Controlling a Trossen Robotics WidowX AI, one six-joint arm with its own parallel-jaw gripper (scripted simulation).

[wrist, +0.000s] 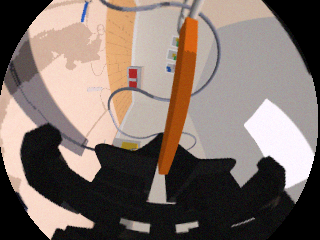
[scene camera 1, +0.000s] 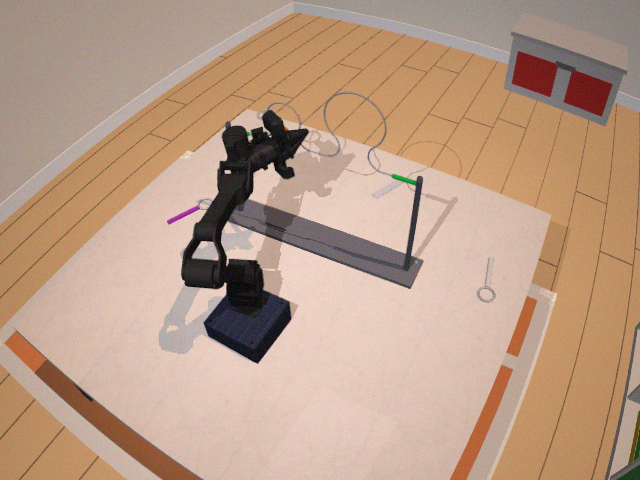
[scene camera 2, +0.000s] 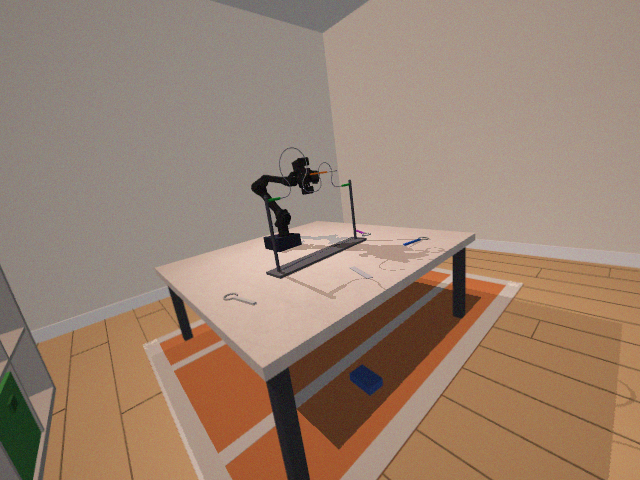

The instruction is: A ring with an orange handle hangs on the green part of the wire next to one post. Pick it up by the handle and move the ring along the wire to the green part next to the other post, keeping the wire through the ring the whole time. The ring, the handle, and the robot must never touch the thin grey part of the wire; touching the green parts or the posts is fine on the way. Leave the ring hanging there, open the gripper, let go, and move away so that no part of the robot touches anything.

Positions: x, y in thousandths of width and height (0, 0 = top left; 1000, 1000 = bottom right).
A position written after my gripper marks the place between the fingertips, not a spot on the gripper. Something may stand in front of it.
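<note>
I can see my gripper (scene camera 1: 480, 272), and the wrist view shows it to me too (wrist: 511, 565).
</note>
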